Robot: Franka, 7 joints.
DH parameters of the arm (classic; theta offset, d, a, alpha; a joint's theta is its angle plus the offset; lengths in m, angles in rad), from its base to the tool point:
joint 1: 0 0.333 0 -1.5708
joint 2: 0 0 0 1.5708
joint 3: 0 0.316 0.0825 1.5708
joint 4: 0 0 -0.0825 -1.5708
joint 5: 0 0.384 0 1.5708
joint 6: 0 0 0.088 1.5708
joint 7: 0 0.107 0 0
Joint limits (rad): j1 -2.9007..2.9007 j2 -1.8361..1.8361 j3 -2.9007..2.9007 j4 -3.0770..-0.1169 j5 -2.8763..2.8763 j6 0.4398..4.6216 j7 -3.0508..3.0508
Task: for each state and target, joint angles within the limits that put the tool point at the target. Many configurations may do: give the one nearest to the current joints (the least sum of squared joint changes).
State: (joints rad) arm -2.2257 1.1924 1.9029 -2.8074 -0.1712 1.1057 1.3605
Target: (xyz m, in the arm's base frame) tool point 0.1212 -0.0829 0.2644
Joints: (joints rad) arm -2.4770 1.0317 1.6720 -2.8872 -0.3705 0.9263 1.3605
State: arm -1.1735 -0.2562 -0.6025 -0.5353 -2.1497 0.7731 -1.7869
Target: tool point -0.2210 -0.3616 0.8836
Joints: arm -1.3286 0.1756 -0.6290 -1.0866 -1.9125 0.6683 -1.7869
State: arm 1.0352 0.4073 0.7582 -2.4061 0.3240 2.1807 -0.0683
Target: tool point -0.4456 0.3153 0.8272
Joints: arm 1.3914 -0.2274 0.9705 -1.4997 0.3299 2.4078 -0.0683
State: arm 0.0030 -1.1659 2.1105 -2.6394 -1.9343 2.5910 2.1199
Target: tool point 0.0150 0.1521 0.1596
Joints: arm 0.5186 -0.9913 1.7528 -3.0767 -2.2327 3.1787 2.1199
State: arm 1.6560 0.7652 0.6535 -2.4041 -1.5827 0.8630 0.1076
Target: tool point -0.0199 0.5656 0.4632
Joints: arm 1.4284 0.3207 0.4794 -1.8886 -1.7546 0.8657 0.1076
